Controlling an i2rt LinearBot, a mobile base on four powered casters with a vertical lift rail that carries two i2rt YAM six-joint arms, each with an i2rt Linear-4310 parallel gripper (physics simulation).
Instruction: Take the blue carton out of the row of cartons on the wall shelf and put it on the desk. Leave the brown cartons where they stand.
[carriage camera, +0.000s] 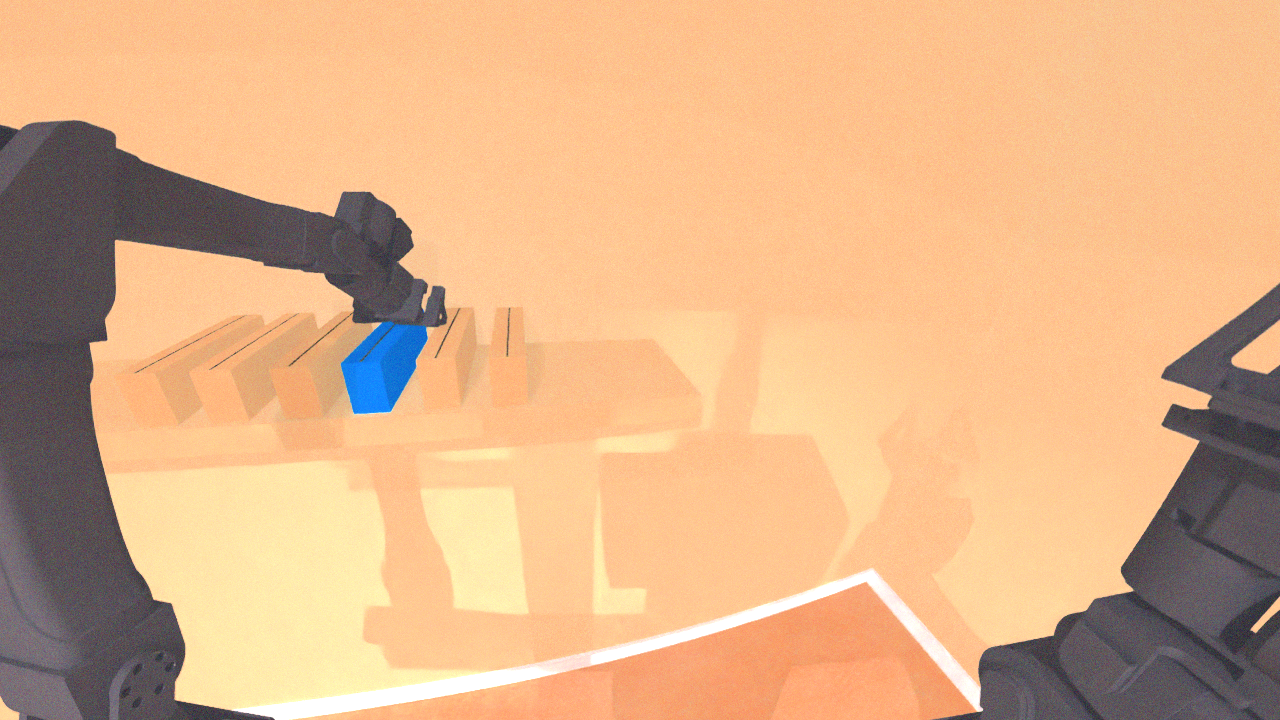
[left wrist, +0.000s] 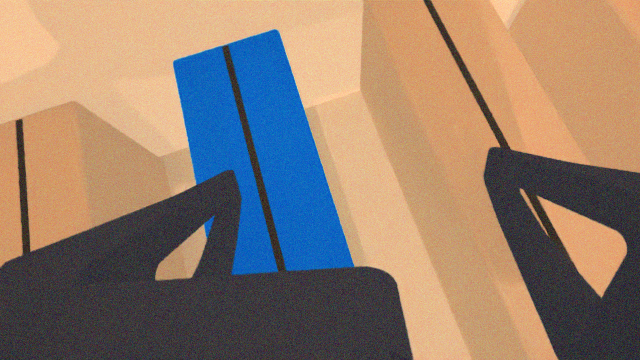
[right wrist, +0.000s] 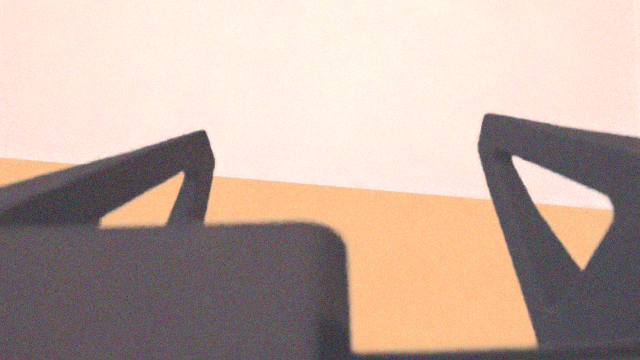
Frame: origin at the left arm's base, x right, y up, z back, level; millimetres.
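Seen in the pictures: left gripper, fingertip midpoint: (carriage camera: 419, 319) (left wrist: 358, 173); right gripper, fingertip midpoint: (right wrist: 342, 137).
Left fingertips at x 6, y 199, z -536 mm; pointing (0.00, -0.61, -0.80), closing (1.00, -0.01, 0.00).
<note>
A point is followed by its place in that frame.
The blue carton (carriage camera: 371, 385) {x 16, y 159, z -366 mm} (left wrist: 255, 140) {x -35, y 194, z -556 mm} stands upright in a row of brown cartons (carriage camera: 447, 380) {x 115, y 160, z -392 mm} (carriage camera: 308, 389) {x -63, y 160, z -342 mm} (left wrist: 50, 170) {x -124, y 194, z -551 mm} on the wall shelf (carriage camera: 608, 385) {x 342, y 114, z -493 mm}, with brown cartons on both sides. My left gripper (carriage camera: 399, 319) {x 6, y 199, z -536 mm} (left wrist: 358, 173) {x 6, y 199, z -536 mm} is open and empty above the row. In the left wrist view, its left finger overlaps the blue carton's left edge and its right finger overlaps the brown carton on the right. My right gripper (carriage camera: 1167, 394) (right wrist: 342, 137) {x 700, y 443, z -26 mm} is open and empty, at the right edge of the carriage view, away from the shelf. The desk does not show.
The wall (carriage camera: 805, 179) {x 753, y 492, z -813 mm} rises behind the shelf. Below, a white strip (carriage camera: 716, 622) {x 831, y -1164, z -819 mm} runs between the wall and the reddish floor (carriage camera: 707, 667) {x 782, y -1250, z -679 mm}. Arm shadows fall on the wall under the shelf. The left arm (carriage camera: 214, 214) {x 29, y 395, z -203 mm} reaches over the left part of the row.
</note>
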